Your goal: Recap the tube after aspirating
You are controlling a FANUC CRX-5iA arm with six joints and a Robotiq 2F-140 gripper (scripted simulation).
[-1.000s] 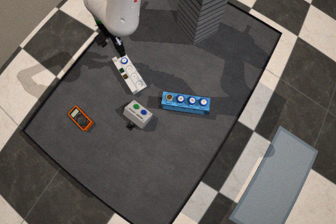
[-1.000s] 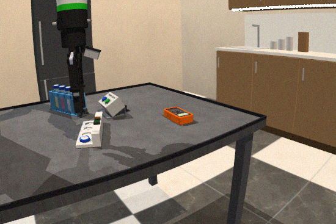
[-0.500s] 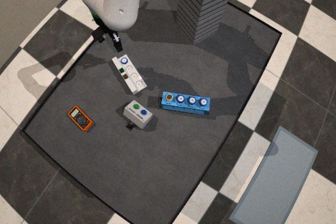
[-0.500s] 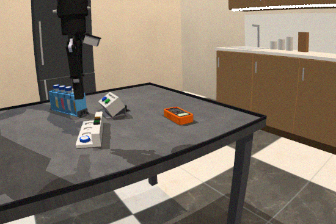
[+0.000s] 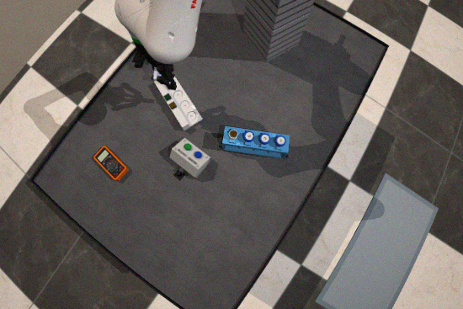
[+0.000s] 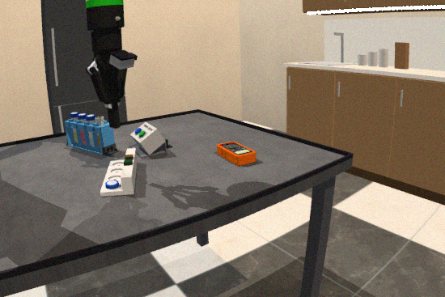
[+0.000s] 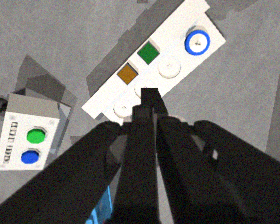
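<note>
Now: hand 150 mm short of the blue key, 180 mm to the right of it and 110 mm above it. Also, from my hand: grey key housing: 170 mm ahead, 160 mm to the left, 120 mm below; then green key: 140 mm ahead, 140 mm to the left, 110 mm below; then cap 2: 10 mm ahead, 360 mm to the left, 60 mm below.
</note>
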